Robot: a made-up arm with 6 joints. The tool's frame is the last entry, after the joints.
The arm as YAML. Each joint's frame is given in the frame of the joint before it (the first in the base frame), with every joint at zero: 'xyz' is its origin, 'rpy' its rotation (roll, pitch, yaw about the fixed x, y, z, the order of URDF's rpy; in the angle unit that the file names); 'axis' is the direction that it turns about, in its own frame. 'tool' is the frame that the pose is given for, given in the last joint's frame.
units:
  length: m
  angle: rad
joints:
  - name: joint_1
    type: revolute
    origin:
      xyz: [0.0, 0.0, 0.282]
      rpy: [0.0, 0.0, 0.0]
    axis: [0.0, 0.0, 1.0]
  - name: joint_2
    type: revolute
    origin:
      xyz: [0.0, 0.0, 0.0]
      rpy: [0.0, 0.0, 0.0]
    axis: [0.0, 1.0, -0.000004]
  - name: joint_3
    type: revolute
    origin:
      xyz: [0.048, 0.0, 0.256]
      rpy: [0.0, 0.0, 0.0]
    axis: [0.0, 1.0, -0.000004]
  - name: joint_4
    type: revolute
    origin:
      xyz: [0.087, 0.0, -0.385]
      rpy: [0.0, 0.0, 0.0]
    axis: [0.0, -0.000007, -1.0]
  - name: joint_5
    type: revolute
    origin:
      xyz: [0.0, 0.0, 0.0]
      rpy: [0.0, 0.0, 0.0]
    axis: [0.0, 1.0, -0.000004]
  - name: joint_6
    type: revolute
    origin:
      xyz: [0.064, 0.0, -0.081]
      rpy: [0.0, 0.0, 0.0]
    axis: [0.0, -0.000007, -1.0]
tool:
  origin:
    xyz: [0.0, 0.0, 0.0]
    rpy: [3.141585, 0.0, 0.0]
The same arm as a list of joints. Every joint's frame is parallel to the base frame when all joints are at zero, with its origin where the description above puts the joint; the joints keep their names.
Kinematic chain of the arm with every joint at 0, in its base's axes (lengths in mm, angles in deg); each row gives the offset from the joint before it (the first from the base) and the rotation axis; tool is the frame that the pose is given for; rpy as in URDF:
joint_1: xyz 0 0 282 axis +z
joint_2: xyz 0 0 0 axis +y
joint_3: xyz 48 0 256 axis +y
joint_4: xyz 87 0 -385 axis -z
joint_5: xyz 0 0 0 axis +y
joint_6: xyz 64 0 -81 axis -z
tool: xyz 0 0 0 rpy 180 0 0

